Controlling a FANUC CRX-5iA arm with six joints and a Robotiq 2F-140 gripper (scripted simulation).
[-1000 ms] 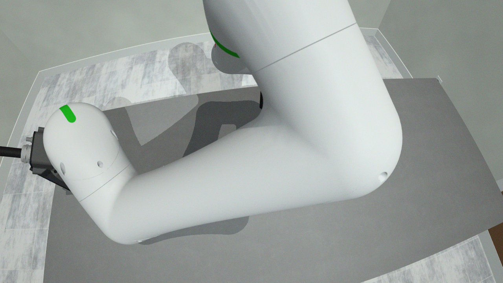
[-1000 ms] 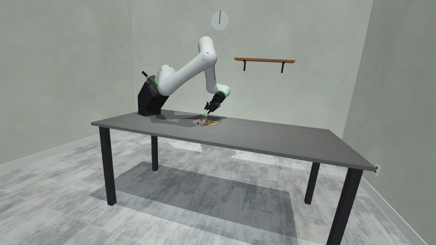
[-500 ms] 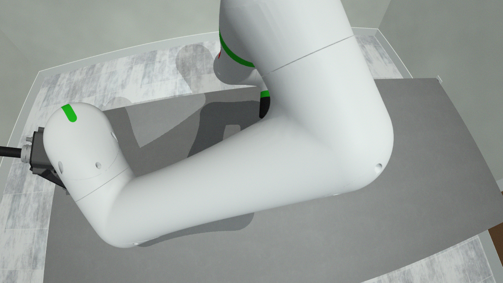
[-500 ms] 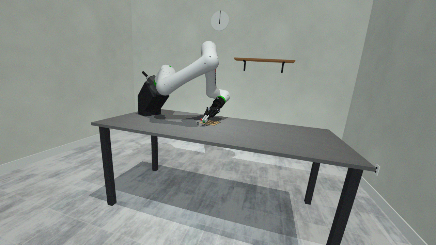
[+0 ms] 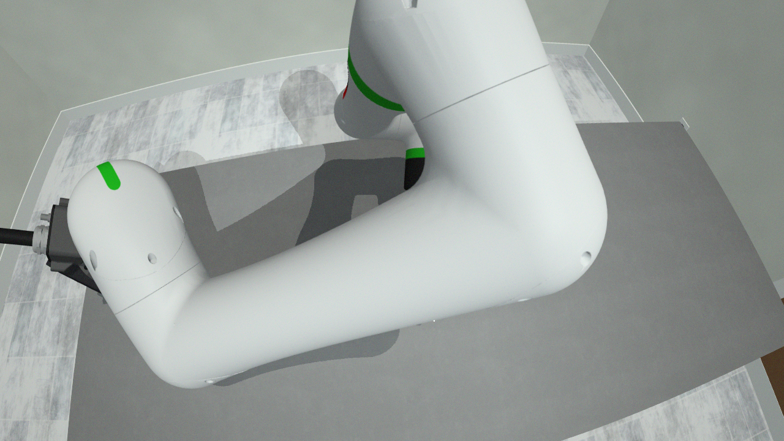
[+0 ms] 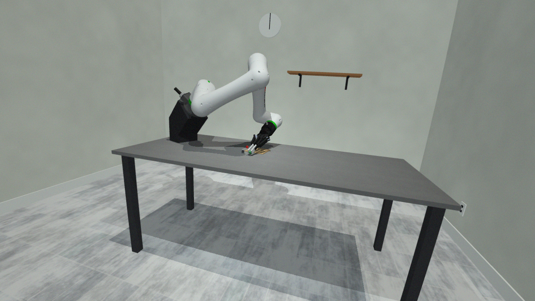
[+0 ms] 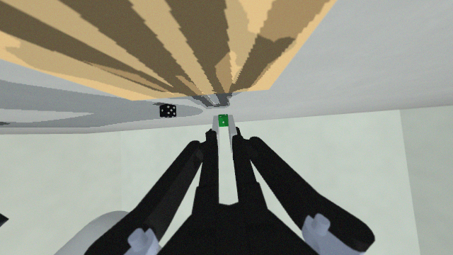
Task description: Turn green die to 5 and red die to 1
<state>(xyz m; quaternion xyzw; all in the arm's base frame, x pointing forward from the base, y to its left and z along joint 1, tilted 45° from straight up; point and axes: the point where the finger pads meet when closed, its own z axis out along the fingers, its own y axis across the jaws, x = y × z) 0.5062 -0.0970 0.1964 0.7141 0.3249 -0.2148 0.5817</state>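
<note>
My hand is 20 mm to the left of the green die, 20 mm above it and 10 mm past it. Round my hand: red die 180 mm to the left, 80 mm behind, 30 mm below; then tan mat 130 mm to the left, 40 mm below, 10 mm ahead; then black die 70 mm behind, 30 mm to the left, 30 mm below.
</note>
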